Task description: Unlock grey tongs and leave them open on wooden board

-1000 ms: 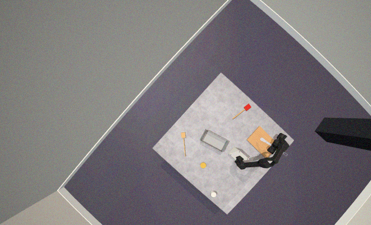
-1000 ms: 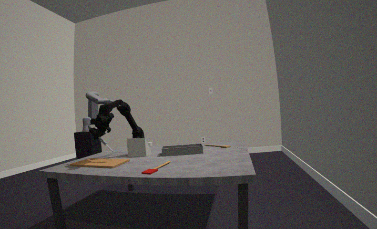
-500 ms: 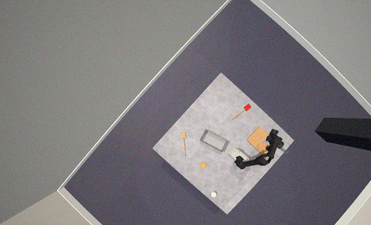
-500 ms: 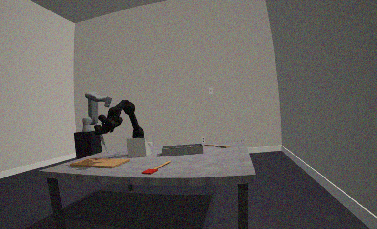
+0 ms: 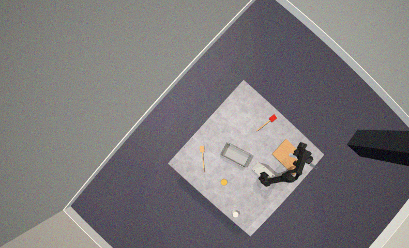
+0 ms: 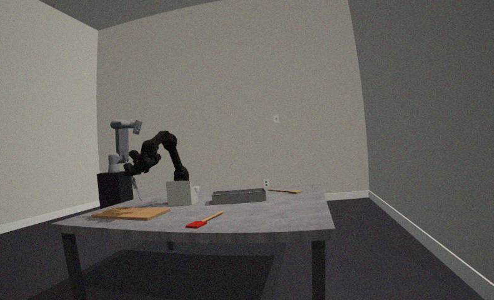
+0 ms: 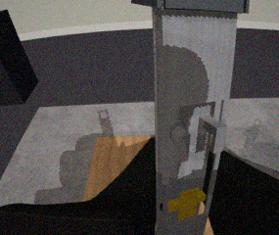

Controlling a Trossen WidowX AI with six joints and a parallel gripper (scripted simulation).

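Now: the yellow lock piece 4 cm ahead of my gripper tip and 1 cm above it. The rest, counted from my gripper tip: roasting tin: 52 cm ahead, 37 cm to the left, 18 cm below; red spatula: 46 cm ahead, 20 cm below, 15 cm to the right; wooden board: 20 cm below, 1 cm ahead.
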